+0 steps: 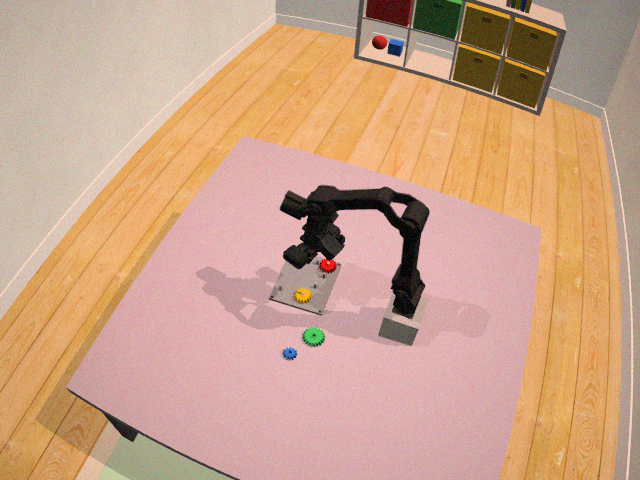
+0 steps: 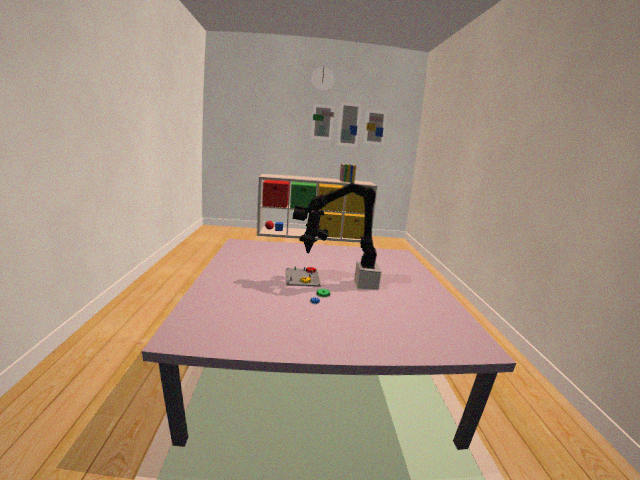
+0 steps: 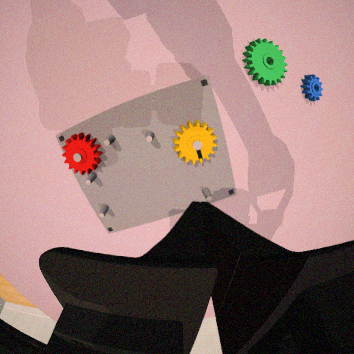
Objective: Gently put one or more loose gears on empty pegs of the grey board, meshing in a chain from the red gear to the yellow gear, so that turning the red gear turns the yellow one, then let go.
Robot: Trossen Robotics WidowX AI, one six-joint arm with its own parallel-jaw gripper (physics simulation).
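Places are measured from the arm's base along level axes (x ahead, y left, z up), in centimetres.
Where they show: gripper, fingertip midpoint: [image 1: 307, 262] [image 2: 307, 253] [image 3: 198, 208]; arm's base, origin of the base link: [image 1: 405, 306] [image 2: 367, 265].
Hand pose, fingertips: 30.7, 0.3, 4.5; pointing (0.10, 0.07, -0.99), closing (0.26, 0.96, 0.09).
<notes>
Each offset is from my fingertips to the centre of the thing, as dx, dy, dz. "pt": to the spot under its first point.
The grey board {+1.8, -4.1, -13.5} [image 1: 288, 287] [image 2: 293, 279] [image 3: 147, 184] lies on the pink table. The red gear {-2.3, -11.9, -13.4} [image 1: 328, 265] [image 2: 310, 270] [image 3: 81, 153] sits on a peg near one corner. The yellow gear {pt +0.0, +2.9, -12.5} [image 1: 302, 295] [image 2: 306, 279] [image 3: 195, 142] sits on a peg well apart from it, not touching. Several empty pegs stand on the board, one {-1.9, -2.9, -13.2} [image 3: 149, 136] between the two gears. The green gear {-8.6, +14.1, -14.2} [image 1: 313, 336] [image 2: 323, 292] [image 3: 265, 62] and the small blue gear {-4.8, +22.4, -14.2} [image 1: 290, 353] [image 2: 314, 300] [image 3: 312, 87] lie loose on the table beside the board. My gripper [image 1: 297, 258] [image 2: 308, 249] [image 3: 198, 208] is shut and empty, high above the board's edge.
The arm's grey base block [image 1: 401, 329] [image 2: 368, 277] stands on the table to the right of the board. A shelf unit [image 1: 359, 30] [image 2: 309, 177] with coloured bins stands on the floor far behind the table.
</notes>
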